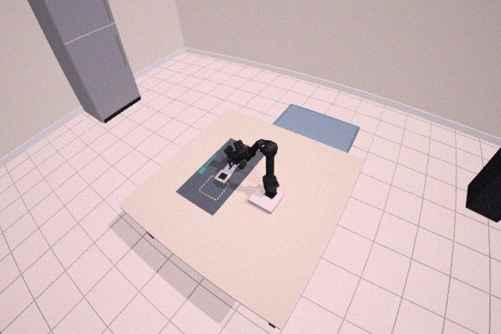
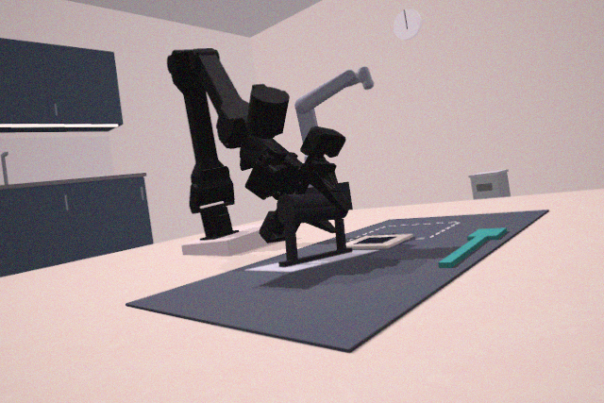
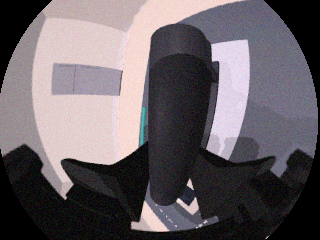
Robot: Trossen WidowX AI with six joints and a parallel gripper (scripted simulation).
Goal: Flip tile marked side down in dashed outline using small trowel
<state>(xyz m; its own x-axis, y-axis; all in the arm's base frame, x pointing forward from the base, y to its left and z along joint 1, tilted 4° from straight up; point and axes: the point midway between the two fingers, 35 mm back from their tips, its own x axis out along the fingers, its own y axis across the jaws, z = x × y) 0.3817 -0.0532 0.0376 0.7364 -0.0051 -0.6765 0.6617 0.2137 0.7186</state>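
Now: the dark mat 1 cm behind my gripper tip, 9 cm to the left of it and 8 cm below it. Also, from my gripper tip: teal t-shaped tool 13 cm ahead, 12 cm to the left, 5 cm below; trowel 3 cm behind, 1 cm below; white tile 4 cm behind, 12 cm to the left, 5 cm below.
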